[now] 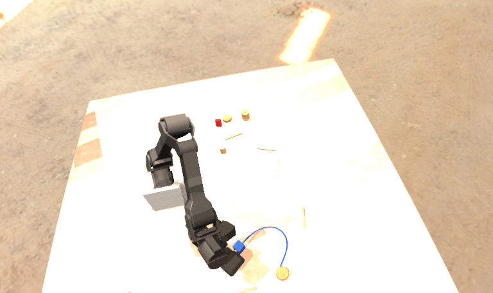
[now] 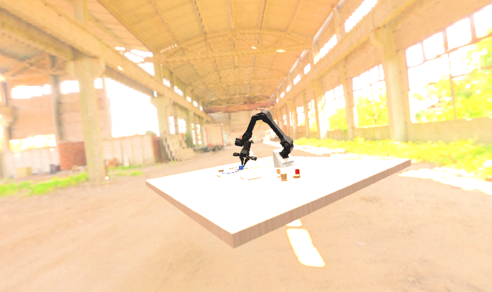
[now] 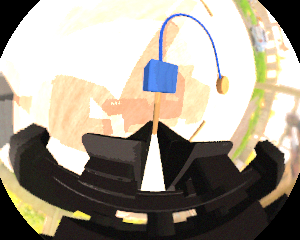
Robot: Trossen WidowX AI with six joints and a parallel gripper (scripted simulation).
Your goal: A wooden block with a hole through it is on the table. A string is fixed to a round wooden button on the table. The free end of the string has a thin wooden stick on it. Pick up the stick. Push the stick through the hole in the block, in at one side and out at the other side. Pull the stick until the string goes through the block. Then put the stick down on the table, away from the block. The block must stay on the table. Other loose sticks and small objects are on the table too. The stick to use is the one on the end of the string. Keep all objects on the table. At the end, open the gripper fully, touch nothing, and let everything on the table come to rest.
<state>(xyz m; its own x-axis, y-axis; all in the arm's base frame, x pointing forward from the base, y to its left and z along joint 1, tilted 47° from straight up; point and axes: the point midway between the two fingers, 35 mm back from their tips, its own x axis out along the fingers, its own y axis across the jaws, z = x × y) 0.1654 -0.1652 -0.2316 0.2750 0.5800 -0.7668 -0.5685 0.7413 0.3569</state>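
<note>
The blue cube lies 40 mm to the left of my gripper tip and 40 mm ahead of it. Also, from my gripper tip: round wooden button (160 mm ahead, 80 mm to the right); thin wooden stick (30 mm to the left, 30 mm ahead, 10 mm above); red cube (590 mm to the left, 60 mm ahead, 10 mm above).
</note>
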